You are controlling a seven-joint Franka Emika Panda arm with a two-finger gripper.
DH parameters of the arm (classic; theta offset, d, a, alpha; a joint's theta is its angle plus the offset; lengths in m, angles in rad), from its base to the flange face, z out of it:
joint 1: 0 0.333 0 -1.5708
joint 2: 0 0 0 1.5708
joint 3: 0 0.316 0.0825 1.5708
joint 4: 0 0 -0.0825 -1.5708
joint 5: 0 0.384 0 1.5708
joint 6: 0 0 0.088 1.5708
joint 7: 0 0.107 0 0
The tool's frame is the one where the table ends.
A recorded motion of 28 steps. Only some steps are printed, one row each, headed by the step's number.
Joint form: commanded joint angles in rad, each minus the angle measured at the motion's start. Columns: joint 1, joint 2, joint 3, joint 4, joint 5, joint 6, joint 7.
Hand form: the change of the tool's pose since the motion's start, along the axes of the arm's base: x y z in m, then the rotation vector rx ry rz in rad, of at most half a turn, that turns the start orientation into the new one. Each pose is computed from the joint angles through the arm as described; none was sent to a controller.
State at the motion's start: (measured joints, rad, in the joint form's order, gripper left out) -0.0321 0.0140 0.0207 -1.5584 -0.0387 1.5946 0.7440
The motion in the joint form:
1: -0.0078 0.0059 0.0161 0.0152 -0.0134 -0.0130 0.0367
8: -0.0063 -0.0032 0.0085 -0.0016 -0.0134 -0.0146 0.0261
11: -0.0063 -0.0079 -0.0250 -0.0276 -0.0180 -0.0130 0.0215
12: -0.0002 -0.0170 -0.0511 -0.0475 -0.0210 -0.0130 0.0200
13: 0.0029 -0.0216 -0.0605 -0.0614 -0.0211 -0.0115 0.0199
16: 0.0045 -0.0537 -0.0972 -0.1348 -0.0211 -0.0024 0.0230
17: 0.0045 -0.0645 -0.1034 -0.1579 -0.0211 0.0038 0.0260
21: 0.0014 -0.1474 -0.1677 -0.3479 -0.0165 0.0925 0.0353
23: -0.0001 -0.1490 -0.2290 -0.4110 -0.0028 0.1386 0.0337
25: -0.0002 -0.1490 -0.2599 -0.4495 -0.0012 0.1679 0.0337
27: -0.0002 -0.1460 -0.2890 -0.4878 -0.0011 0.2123 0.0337
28: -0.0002 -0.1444 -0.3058 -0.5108 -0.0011 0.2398 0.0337
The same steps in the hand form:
1: 0.0007 0.0031 0.0028 -0.0122 0.0021 -0.0290
8: -0.0025 -0.0002 -0.0002 -0.0128 0.0119 -0.0245
11: -0.0051 -0.0192 -0.0097 -0.0173 0.0321 -0.0532
12: -0.0091 -0.0305 -0.0140 -0.0196 0.0433 -0.0715
13: -0.0110 -0.0339 -0.0179 -0.0191 0.0511 -0.0776
16: -0.0243 -0.0526 -0.0343 -0.0140 0.0835 -0.1146
17: -0.0282 -0.0558 -0.0389 -0.0124 0.0895 -0.1233
21: -0.0596 -0.0885 -0.0787 0.0122 0.1076 -0.1930
23: -0.0691 -0.1185 -0.1048 0.0397 0.1218 -0.2530
25: -0.0753 -0.1330 -0.1211 0.0487 0.1306 -0.2824
27: -0.0799 -0.1466 -0.1376 0.0538 0.1272 -0.3095
28: -0.0830 -0.1543 -0.1473 0.0565 0.1242 -0.3251

